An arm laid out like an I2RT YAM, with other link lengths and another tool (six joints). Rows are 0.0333 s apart.
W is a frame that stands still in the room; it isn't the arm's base.
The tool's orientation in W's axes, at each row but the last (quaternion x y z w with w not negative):
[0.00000 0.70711 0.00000 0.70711]
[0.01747 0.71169 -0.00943 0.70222]
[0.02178 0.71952 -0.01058 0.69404]
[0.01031 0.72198 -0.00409 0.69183]
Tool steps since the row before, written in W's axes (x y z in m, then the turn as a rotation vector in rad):
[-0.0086 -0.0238 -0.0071 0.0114 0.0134 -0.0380]
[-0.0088 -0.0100 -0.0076 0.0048 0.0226 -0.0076]
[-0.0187 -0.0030 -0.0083 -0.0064 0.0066 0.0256]
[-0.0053 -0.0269 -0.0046 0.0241 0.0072 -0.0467]
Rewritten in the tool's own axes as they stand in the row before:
[0.0071 -0.0238 -0.0086 0.0380 0.0134 0.0114]
[0.0076 -0.0104 -0.0083 0.0078 0.0227 0.0040]
[0.0089 -0.0040 -0.0182 -0.0252 0.0067 -0.0076]
[0.0046 -0.0270 -0.0046 0.0457 0.0073 0.0259]

